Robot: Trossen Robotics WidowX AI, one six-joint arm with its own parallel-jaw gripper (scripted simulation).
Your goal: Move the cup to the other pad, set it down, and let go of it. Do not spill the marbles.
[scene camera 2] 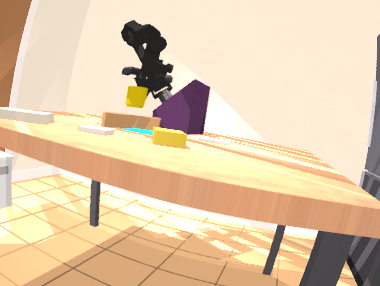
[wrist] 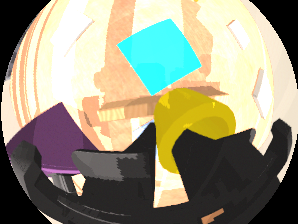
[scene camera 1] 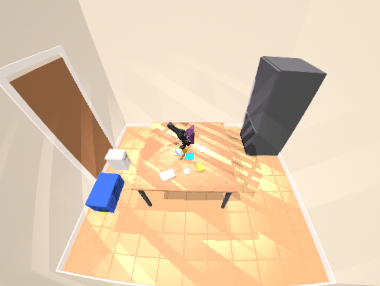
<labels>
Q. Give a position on a wooden block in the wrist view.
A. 142, 106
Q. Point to a cyan pad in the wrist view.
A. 160, 54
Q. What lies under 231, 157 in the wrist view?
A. My gripper.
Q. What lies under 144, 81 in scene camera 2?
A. My gripper.
</labels>
